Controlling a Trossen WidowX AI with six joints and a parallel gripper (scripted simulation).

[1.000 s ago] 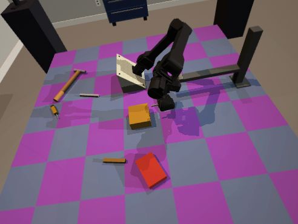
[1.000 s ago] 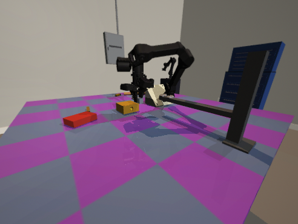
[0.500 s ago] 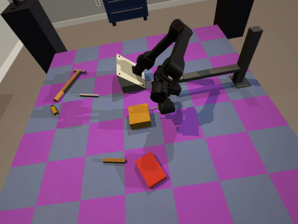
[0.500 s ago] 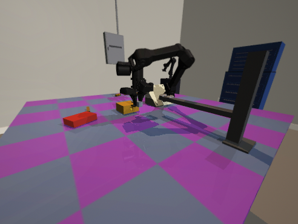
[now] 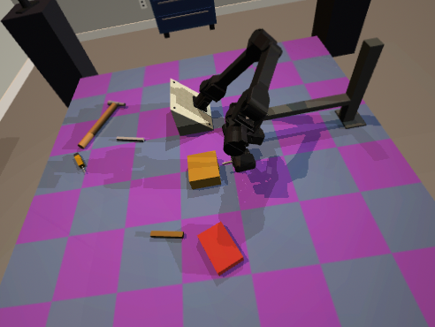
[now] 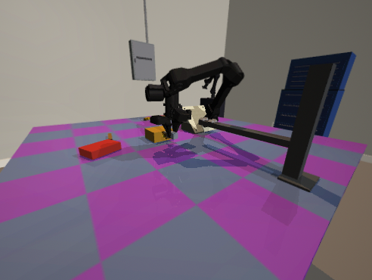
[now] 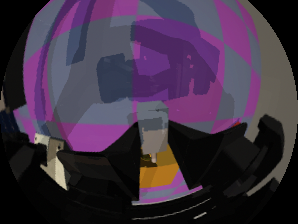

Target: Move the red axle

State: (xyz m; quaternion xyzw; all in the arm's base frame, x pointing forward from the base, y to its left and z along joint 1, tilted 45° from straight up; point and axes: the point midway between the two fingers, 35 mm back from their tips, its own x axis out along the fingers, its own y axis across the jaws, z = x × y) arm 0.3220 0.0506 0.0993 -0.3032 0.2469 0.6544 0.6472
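My gripper tip is now 12 cm to the left of the orange beam and 1 cm above it. Round my gripper tip: orange stick: 20 cm ahead, 26 cm to the right, 3 cm below; then pale grey stub: 2 cm to the right, 1 cm above; then flat red block: 27 cm ahead, 11 cm to the right, 2 cm below.
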